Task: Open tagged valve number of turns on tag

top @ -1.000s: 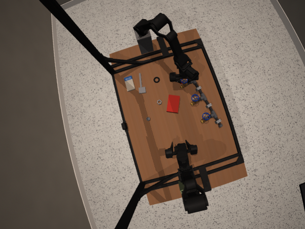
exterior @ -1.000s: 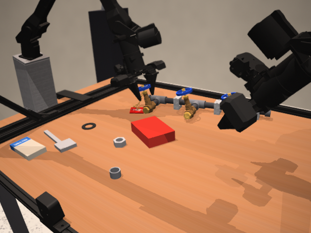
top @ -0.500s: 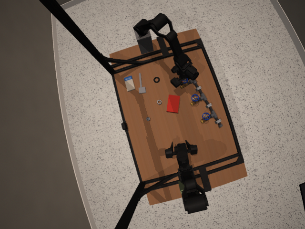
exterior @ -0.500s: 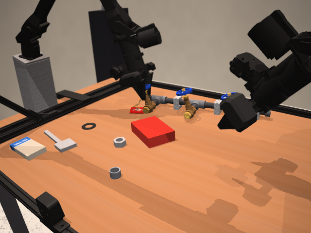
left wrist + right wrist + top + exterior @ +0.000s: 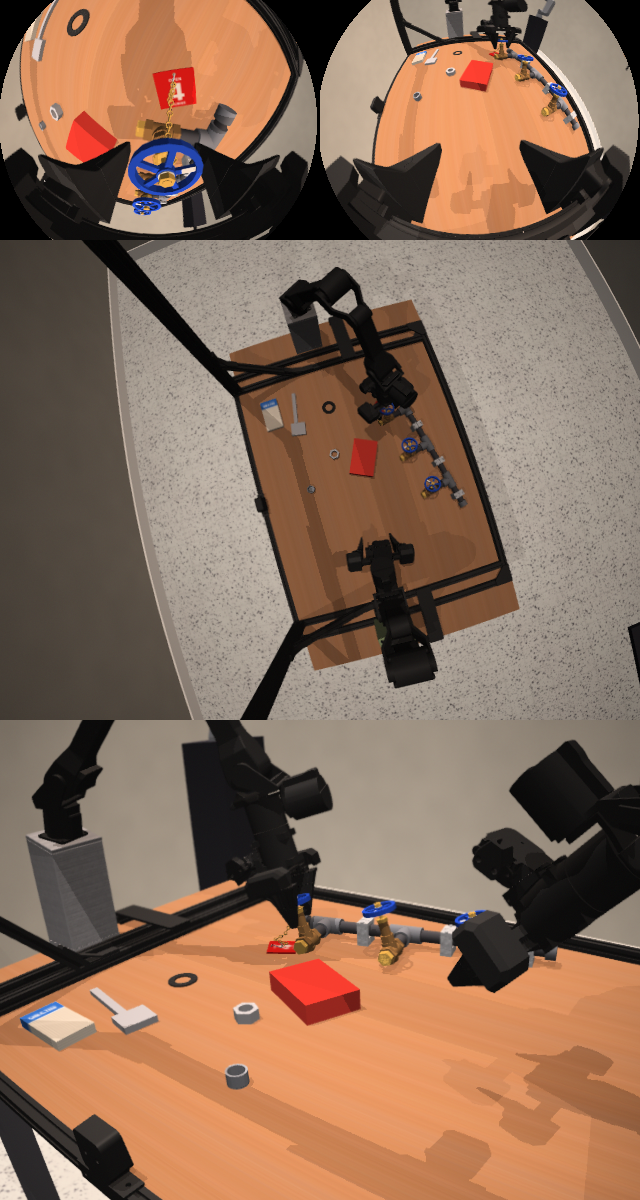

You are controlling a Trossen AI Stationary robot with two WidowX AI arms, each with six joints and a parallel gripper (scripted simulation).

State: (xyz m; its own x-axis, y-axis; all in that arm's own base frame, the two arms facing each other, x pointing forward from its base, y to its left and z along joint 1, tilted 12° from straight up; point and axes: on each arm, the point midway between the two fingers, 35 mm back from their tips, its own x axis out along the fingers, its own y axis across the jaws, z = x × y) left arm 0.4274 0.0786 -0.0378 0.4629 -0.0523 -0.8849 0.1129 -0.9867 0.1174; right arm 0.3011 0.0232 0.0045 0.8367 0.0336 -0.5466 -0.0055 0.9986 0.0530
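Now: left hand 90 mm above the red tag, 40 mm to the right of it and 10 mm past it. From my left hand the other things lie so: box 380 mm behind, 120 mm to the left, 80 mm below; then red block 120 mm to the right, 110 mm behind, 80 mm below; then grey t-shaped piece 300 mm behind, 90 mm below, 80 mm to the left.
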